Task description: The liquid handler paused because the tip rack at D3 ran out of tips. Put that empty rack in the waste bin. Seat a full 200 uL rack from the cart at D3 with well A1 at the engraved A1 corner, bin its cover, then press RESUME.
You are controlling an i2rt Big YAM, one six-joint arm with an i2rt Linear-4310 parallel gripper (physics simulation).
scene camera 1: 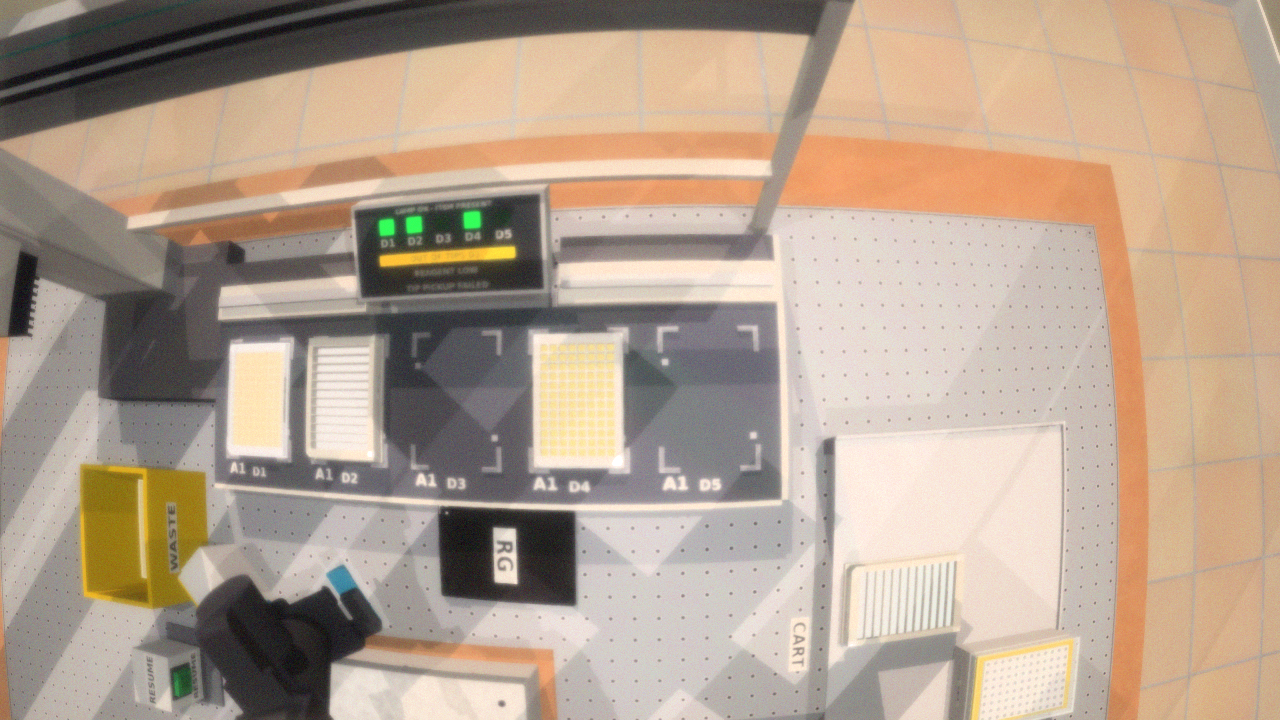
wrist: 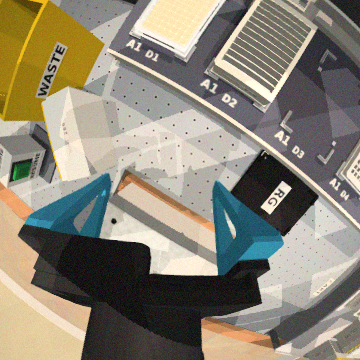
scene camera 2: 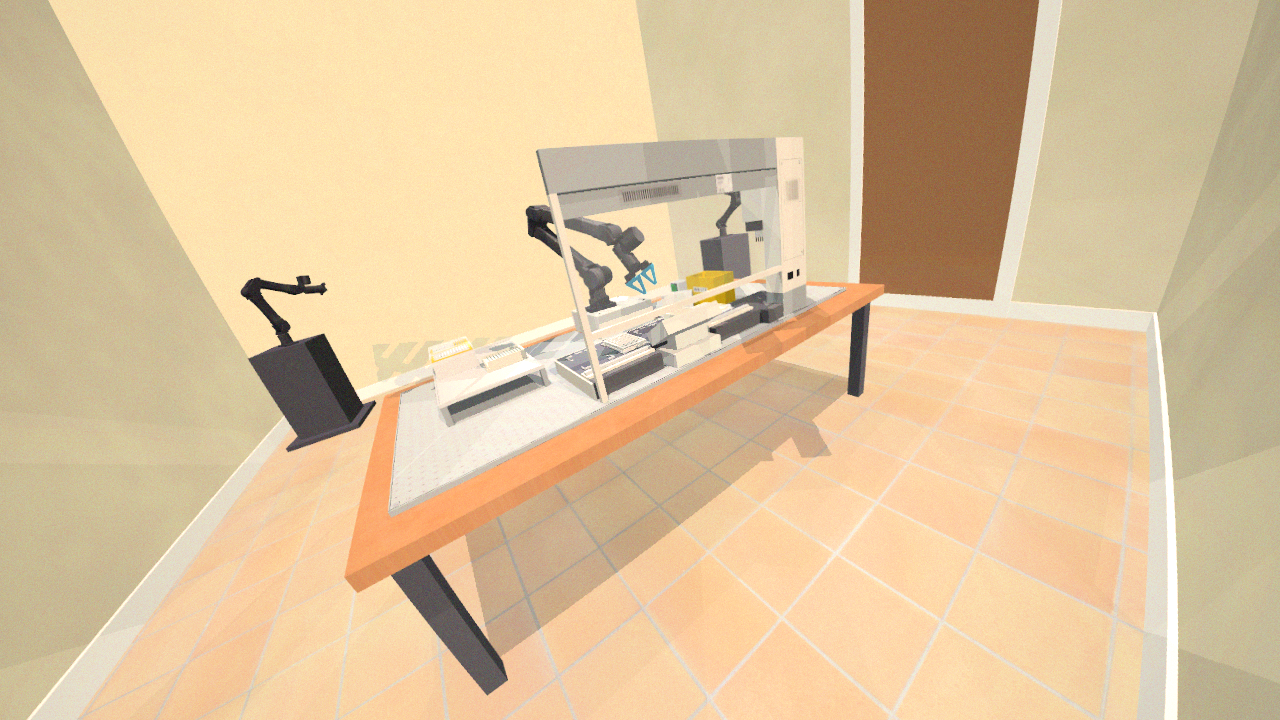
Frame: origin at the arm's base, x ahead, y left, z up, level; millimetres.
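Seen in the pictures: gripper, fingertip midpoint: (scene camera 1: 308,587) (wrist: 161,181) (scene camera 2: 650,289).
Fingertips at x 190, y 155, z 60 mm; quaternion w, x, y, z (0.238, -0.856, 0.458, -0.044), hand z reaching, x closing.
Note:
Offsets run from my fingertips to a thing's top centre. "spot": to the spot under its first point.
My gripper (scene camera 2: 644,282) (wrist: 161,181) is open and empty above the table, between the waste bin and the black RG block. A pale box @[dy +150, dx -69, dz -57 mm] (scene camera 1: 225,571) (wrist: 85,132), seemingly the empty rack, lies tilted outside the yellow waste bin @[dy +285, dx -16, dz -8 mm] (scene camera 1: 185,488) (scene camera 2: 711,286) (wrist: 75,75), against its WASTE side; the arm partly covers it in scene camera 1. Slot D3 @[spot: dy -111, dx +211, dz -96 mm] (scene camera 1: 456,402) (wrist: 310,107) holds no rack. On the cart @[dy -655, dx +23, dz -77 mm] (scene camera 1: 948,492) are a slatted rack @[dy -580, dx +67, dz -51 mm] (scene camera 1: 904,598) and a yellow-edged rack @[dy -729, dx -20, dz -12 mm] (scene camera 1: 1024,685); its cover cannot be made out. The green RESUME button @[dy +210, dx -187, dz -48 mm] (scene camera 1: 181,681) (wrist: 21,170) is beside the bin.
A plate @[dy +136, dx +176, dz -82 mm] (scene camera 1: 259,398) stands at D1, a slatted item @[dy +14, dx +194, dz -65 mm] (scene camera 1: 344,400) at D2 and a yellow-dotted rack @[dy -232, dx +230, dz -82 mm] (scene camera 1: 578,402) at D4. The RG block @[dy -172, dx +62, dz -129 mm] (scene camera 1: 465,555) (wrist: 252,180) sits before the deck. The display @[spot: dy -100, dx +320, dz -47 mm] (scene camera 1: 452,282) shows a yellow bar. A frame post @[spot: dy -389, dx +435, dz +141 mm] (scene camera 1: 796,125) rises behind.

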